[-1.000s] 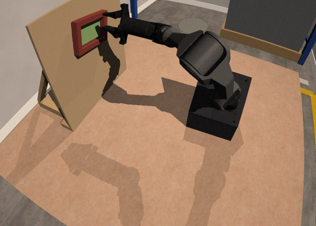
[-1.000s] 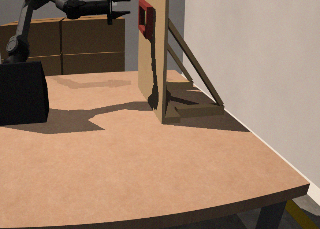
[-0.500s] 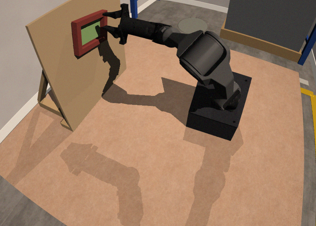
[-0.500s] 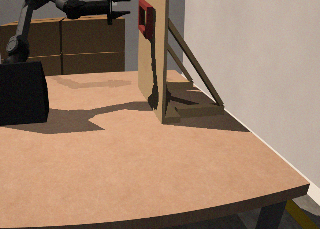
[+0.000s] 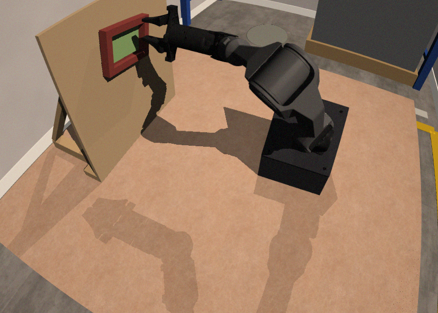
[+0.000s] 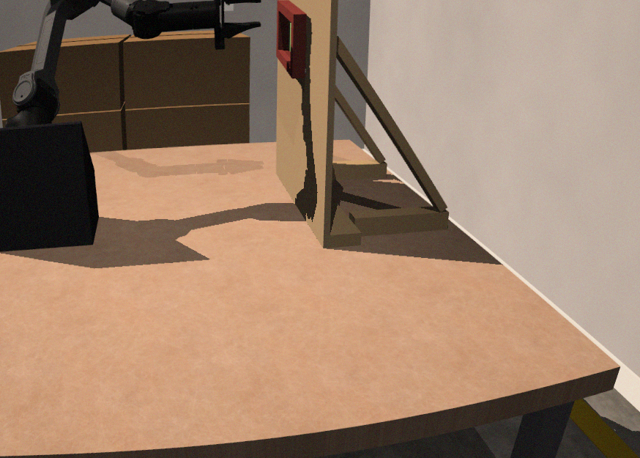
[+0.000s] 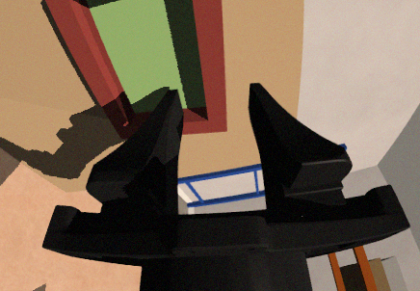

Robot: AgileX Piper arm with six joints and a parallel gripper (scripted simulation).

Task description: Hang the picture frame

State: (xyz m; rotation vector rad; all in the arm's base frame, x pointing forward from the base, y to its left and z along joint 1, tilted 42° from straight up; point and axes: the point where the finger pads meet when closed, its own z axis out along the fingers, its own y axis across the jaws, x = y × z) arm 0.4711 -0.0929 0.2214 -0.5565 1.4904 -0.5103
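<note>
Right now my hand is 8 cm short of the picture frame, 1 cm to the right of it and 5 cm above it. From my hand the other things lie so: tan board (9 cm ahead, 1 cm to the left, 16 cm below).
</note>
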